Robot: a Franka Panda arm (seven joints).
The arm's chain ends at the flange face. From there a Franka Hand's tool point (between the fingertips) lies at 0.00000 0.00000 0.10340 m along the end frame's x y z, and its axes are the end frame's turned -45 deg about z.
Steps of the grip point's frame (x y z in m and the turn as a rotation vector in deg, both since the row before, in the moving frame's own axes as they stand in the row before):
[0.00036 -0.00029 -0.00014 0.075 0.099 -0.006]
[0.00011 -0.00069 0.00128 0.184 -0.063 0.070]
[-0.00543 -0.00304 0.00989 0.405 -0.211 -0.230]
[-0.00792 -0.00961 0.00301 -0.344 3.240 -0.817]
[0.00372 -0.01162 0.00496 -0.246 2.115 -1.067]
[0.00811 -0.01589 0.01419 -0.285 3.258 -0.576]
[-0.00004 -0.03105 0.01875 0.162 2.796 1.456]
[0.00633 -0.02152 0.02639 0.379 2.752 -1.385]
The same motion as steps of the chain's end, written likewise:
[0.00002 -0.00024 -0.00014 0.123 0.017 -0.006]
[-0.00010 -0.00041 0.00128 0.086 -0.175 0.070]
[-0.00520 0.00194 0.00989 0.137 -0.436 -0.230]
[-0.01694 0.00253 0.00318 2.048 2.534 -0.817]
[-0.00858 -0.00843 0.00503 1.322 1.669 -1.067]
[-0.01000 -0.01316 0.01436 2.102 2.505 -0.576]
[-0.02539 -0.01820 0.01887 2.092 1.863 1.456]
[-0.01372 -0.01566 0.02651 2.214 1.678 -1.385]

